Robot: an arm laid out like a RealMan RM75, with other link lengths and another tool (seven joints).
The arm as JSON. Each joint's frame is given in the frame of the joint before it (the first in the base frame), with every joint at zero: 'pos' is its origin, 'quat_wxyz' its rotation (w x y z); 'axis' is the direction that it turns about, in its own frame. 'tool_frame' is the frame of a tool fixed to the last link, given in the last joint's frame.
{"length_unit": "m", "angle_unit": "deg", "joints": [
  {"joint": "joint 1", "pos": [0.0, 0.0, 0.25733], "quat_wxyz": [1.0, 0.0, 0.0, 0.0], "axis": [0.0, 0.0, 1.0]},
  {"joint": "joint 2", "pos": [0.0, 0.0, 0.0], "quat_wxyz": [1.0, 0.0, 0.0, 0.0], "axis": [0.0, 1.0, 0.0]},
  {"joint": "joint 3", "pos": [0.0, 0.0, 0.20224], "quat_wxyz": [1.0, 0.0, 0.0, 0.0], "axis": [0.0, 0.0, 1.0]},
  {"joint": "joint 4", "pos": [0.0, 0.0, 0.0], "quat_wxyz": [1.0, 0.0, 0.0, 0.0], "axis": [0.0, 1.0, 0.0]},
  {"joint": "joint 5", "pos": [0.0, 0.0, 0.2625], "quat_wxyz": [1.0, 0.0, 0.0, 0.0], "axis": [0.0, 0.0, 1.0]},
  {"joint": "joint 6", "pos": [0.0, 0.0, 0.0], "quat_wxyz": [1.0, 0.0, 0.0, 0.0], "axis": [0.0, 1.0, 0.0]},
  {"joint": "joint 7", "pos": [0.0, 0.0, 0.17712], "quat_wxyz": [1.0, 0.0, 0.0, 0.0], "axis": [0.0, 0.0, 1.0]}
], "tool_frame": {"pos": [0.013, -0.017, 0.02], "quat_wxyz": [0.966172, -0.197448, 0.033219, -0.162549]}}
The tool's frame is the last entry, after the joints.
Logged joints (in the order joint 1, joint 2, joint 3, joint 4, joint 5, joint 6, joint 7), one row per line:
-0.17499 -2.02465 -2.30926 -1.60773 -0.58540 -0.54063 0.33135
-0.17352 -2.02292 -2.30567 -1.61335 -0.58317 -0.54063 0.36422
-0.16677 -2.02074 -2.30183 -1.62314 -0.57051 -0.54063 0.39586
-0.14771 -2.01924 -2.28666 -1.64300 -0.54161 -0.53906 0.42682
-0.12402 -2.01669 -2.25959 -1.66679 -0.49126 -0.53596 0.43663
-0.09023 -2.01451 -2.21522 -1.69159 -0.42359 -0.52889 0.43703
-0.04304 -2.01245 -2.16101 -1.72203 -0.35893 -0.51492 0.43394
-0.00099 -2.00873 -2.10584 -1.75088 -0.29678 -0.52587 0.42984
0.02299 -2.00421 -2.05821 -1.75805 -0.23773 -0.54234 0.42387
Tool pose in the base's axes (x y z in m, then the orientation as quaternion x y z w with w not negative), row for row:
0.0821 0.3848 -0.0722 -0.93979 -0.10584 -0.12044 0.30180
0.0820 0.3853 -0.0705 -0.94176 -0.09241 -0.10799 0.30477
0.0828 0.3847 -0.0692 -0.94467 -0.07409 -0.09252 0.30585
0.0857 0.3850 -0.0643 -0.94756 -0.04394 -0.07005 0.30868
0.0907 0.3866 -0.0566 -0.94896 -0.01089 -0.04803 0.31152
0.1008 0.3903 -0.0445 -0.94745 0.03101 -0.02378 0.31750
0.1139 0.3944 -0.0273 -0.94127 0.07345 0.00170 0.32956
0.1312 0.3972 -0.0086 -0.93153 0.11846 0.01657 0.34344
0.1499 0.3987 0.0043 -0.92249 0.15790 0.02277 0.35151
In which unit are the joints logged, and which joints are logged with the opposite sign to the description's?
The joints are logged in radians. Opposite sign: joint 1, joint 2, joint 6.
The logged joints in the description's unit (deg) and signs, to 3 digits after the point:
10.026 116.004 -132.311 -92.116 -33.541 30.976 18.985
9.942 115.905 -132.105 -92.438 -33.413 30.976 20.868
9.555 115.780 -131.885 -92.999 -32.688 30.976 22.681
8.463 115.694 -131.016 -94.137 -31.032 30.886 24.455
7.106 115.548 -129.465 -95.500 -28.147 30.708 25.017
5.170 115.423 -126.923 -96.921 -24.270 30.303 25.040
2.466 115.305 -123.817 -98.665 -20.565 29.503 24.863
0.057 115.092 -120.656 -100.318 -17.004 30.130 24.628
-1.317 114.833 -117.927 -100.729 -13.621 31.074 24.286

